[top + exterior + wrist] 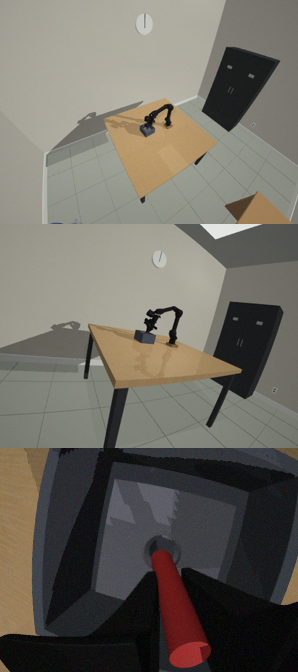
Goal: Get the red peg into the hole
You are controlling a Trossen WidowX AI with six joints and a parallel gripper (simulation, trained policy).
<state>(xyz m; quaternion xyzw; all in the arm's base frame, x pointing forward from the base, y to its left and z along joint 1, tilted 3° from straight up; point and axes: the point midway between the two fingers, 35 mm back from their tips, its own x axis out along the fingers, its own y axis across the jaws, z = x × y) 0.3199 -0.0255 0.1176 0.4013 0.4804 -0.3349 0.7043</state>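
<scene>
Now: the red peg 10 mm above my gripper tip. The rest, counted from my gripper tip: grey box (10 mm ahead, 70 mm below); grey plate (10 mm ahead, 50 mm below).
</scene>
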